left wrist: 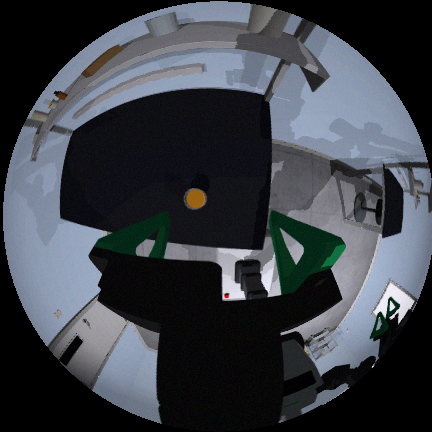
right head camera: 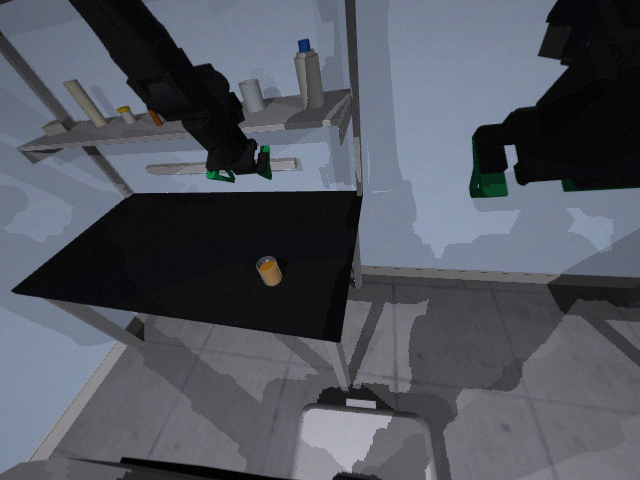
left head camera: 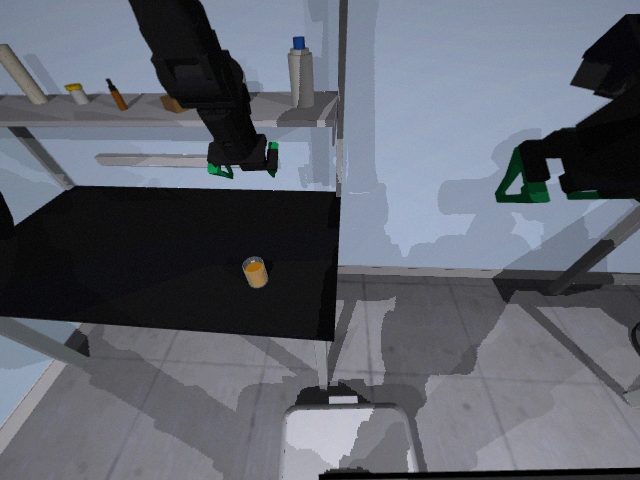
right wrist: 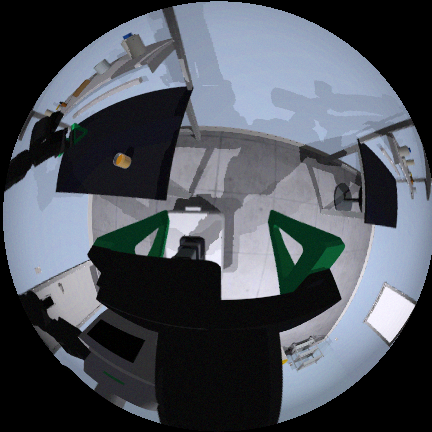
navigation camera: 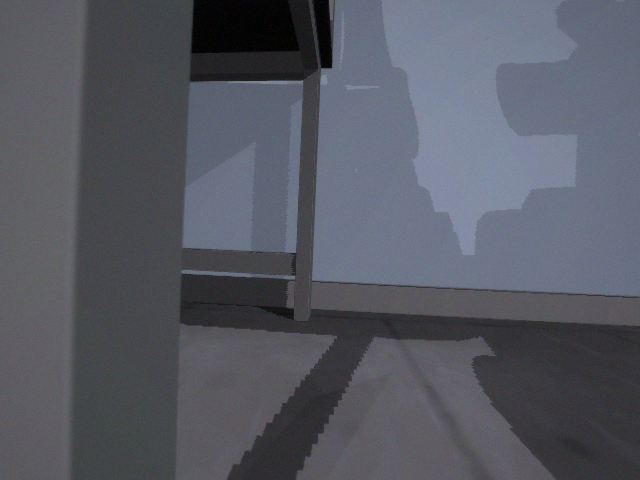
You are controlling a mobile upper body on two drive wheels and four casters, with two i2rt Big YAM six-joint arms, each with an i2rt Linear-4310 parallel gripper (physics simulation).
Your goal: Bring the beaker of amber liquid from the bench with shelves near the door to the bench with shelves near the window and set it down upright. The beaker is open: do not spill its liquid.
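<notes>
The beaker of amber liquid (left head camera: 255, 273) (right head camera: 269, 272) (left wrist: 195, 199) (right wrist: 122, 160) stands upright on the black top of a bench with shelves (left head camera: 155, 232) (right head camera: 206, 232) (left wrist: 150, 150) (right wrist: 155, 125), near its right end in the head views. My left gripper (left head camera: 248, 173) (right head camera: 244, 176) (left wrist: 219, 215) is open and empty, above the bench and apart from the beaker. In the left wrist view the beaker shows beyond the fingertips, left of the middle between them. My right gripper (left head camera: 558, 197) (right head camera: 540, 191) (right wrist: 218, 215) is open and empty, off to the right of this bench. Another bench with shelves (left wrist: 392, 200) (right wrist: 380, 195) shows at the right in the wrist views.
A shelf (left head camera: 263, 111) above the bench holds a blue-capped bottle (left head camera: 301, 77) (right head camera: 309, 80), a white cylinder (right head camera: 251, 95) and small items. My white base (left head camera: 320, 434) (right head camera: 336, 434) is close to the bench's front right leg. A thick bench leg (navigation camera: 129, 232) fills the navigation view's left side.
</notes>
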